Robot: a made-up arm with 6 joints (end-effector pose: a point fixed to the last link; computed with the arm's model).
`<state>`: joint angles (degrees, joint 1 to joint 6).
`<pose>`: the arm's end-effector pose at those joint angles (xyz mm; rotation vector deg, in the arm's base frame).
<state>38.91 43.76 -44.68 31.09 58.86 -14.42</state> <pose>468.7 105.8 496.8 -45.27 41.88 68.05</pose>
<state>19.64 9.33 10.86 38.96 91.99 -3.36</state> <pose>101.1 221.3 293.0 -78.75 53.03 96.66</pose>
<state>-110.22 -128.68 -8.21 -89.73 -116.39 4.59</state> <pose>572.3 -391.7 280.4 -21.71 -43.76 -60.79</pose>
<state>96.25 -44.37 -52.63 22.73 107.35 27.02</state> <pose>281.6 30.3 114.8 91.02 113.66 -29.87</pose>
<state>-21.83 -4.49 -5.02 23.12 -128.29 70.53</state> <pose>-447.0 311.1 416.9 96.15 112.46 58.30</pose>
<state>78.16 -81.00 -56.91 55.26 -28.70 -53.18</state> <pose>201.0 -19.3 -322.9 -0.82 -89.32 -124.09</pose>
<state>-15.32 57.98 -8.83 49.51 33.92 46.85</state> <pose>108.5 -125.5 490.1 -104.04 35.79 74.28</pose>
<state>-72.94 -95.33 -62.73 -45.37 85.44 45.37</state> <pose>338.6 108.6 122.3 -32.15 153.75 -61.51</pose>
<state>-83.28 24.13 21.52 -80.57 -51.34 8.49</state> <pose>-88.0 -444.8 -231.9 -17.46 49.66 37.84</pose>
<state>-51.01 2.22 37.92 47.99 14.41 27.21</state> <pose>-73.8 -37.4 490.6 133.72 72.87 -23.94</pose>
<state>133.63 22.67 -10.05 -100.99 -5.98 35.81</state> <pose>608.0 43.9 -290.5 -26.61 38.61 159.78</pose>
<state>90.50 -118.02 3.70 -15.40 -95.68 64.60</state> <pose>-136.8 430.0 -192.1 38.73 24.62 -147.42</pose>
